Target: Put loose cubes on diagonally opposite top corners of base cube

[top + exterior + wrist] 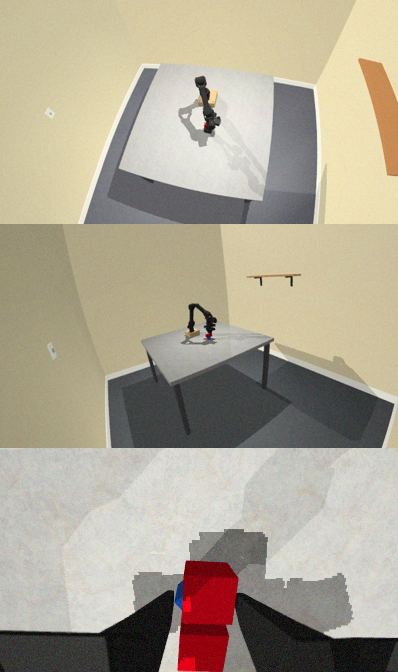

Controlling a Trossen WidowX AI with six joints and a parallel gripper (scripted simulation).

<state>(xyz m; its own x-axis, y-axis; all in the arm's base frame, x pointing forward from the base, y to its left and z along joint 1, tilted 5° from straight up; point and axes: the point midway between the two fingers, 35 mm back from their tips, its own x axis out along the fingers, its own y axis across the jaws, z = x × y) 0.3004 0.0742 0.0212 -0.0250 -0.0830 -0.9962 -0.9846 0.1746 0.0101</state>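
My gripper tip is 4 cm to the left of the red cube, 1 cm past it and 1 cm above it. From my gripper tip the other things lie so: blue cube (4 cm below, 2 cm to the right).
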